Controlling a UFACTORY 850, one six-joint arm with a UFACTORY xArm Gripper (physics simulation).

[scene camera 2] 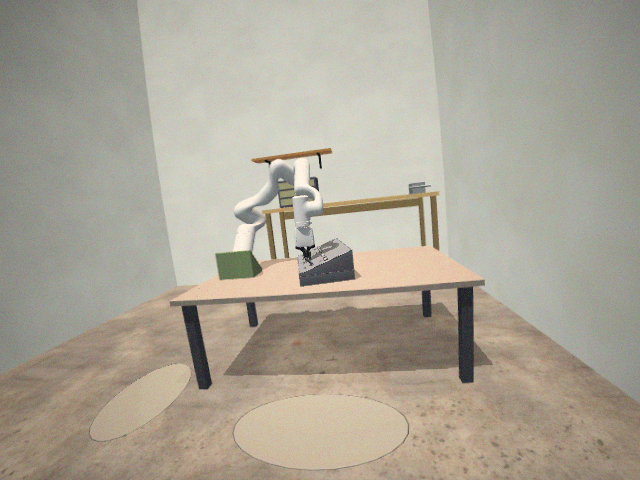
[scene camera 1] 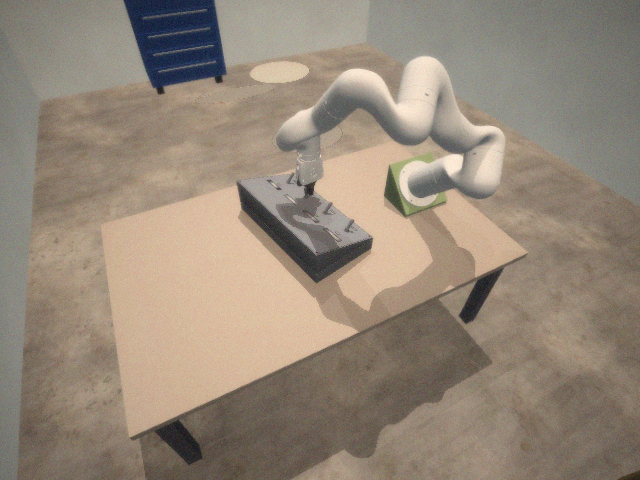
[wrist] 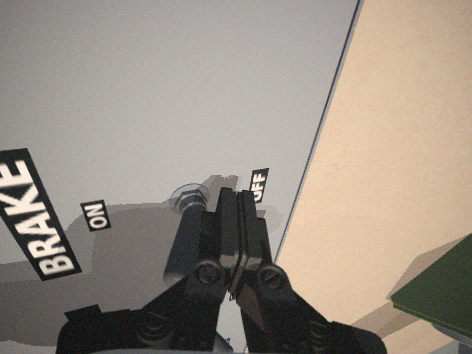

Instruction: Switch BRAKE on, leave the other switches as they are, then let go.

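Note:
The grey sloped switch console (scene camera 1: pixel 279 232) (scene camera 2: pixel 330 276) (wrist: pixel 200 90) stands on the table. My gripper (scene camera 1: pixel 309 192) (scene camera 2: pixel 306 254) (wrist: pixel 231 208) is shut and empty, pointing down low over the console at the BRAKE switch. In the wrist view, the dark BRAKE lever (wrist: pixel 182 245) is close against the left side of the fingers, between the ON label (wrist: pixel 95 215) and the partly covered OFF label (wrist: pixel 259 185). Its free end leans slightly to the ON side; whether it is fully over is unclear. The BRAKE label (wrist: pixel 37 215) is at the left.
Other levers (scene camera 1: pixel 291 178) (scene camera 1: pixel 327 208) (scene camera 1: pixel 349 225) stand on both sides of my gripper. The green base block (scene camera 1: pixel 413 210) (scene camera 2: pixel 235 265) (wrist: pixel 440 285) stands beside the console on the table (scene camera 1: pixel 206 310) (scene camera 2: pixel 403 268). A blue cabinet (scene camera 1: pixel 180 43) stands far behind.

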